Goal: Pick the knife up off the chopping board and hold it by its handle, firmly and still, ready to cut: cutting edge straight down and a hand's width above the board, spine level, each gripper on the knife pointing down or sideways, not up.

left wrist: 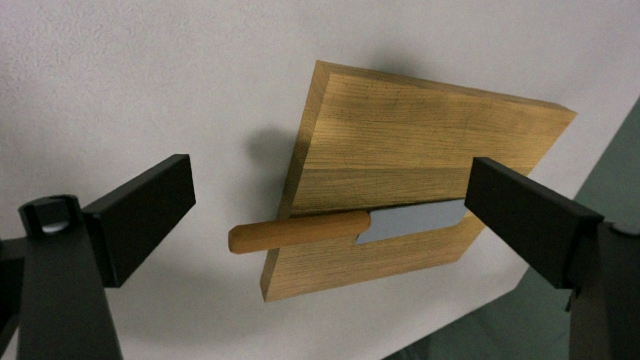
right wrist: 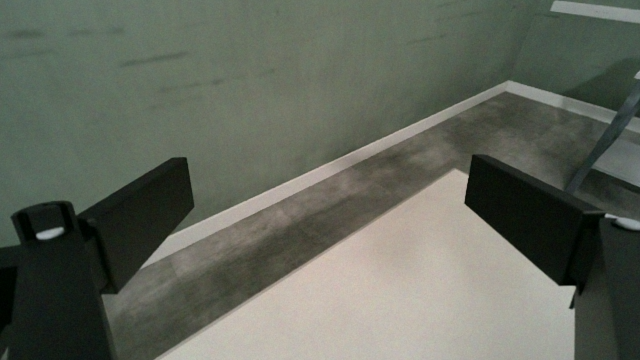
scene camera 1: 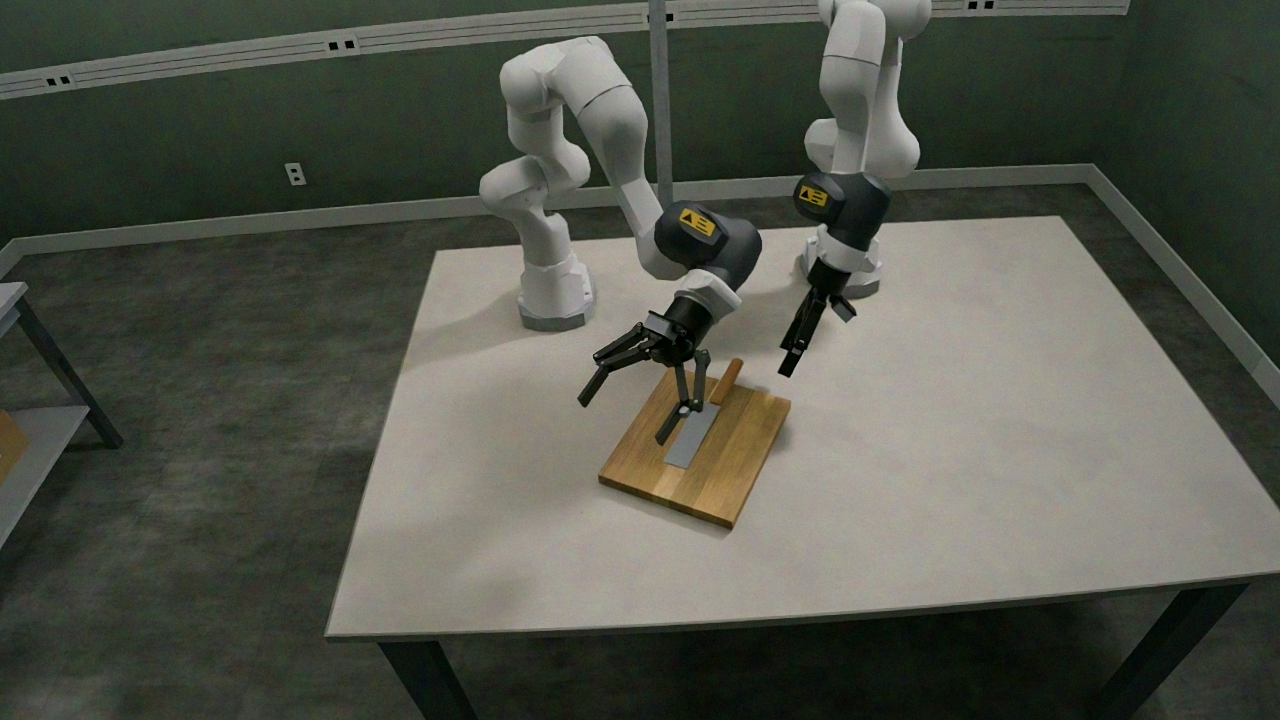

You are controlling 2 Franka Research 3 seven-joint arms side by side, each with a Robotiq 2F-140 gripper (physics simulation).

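The knife (scene camera 1: 692,437) (left wrist: 300,232) lies flat on the wooden chopping board (scene camera 1: 742,456) (left wrist: 400,145). Its wooden handle sticks out past the board's back edge in scene camera 1; its grey blade rests on the board. My left gripper (scene camera 1: 817,338) (left wrist: 331,180) is open and empty, above the table behind and to the right of the board in scene camera 1. My right gripper (scene camera 1: 624,414) (right wrist: 330,181) is open and empty; in scene camera 1 one finger overlaps the board and blade. In the left wrist view the blade's far end meets the right finger's outline. The knife does not show in the right wrist view.
The pale table (scene camera 1: 984,429) (left wrist: 150,100) (right wrist: 390,300) carries the board and both arm bases. In scene camera 1 the right forearm slopes down close behind the board. A shelf unit (scene camera 1: 53,358) stands at the far left, off the table. A grey pole (scene camera 1: 660,107) stands behind the table.
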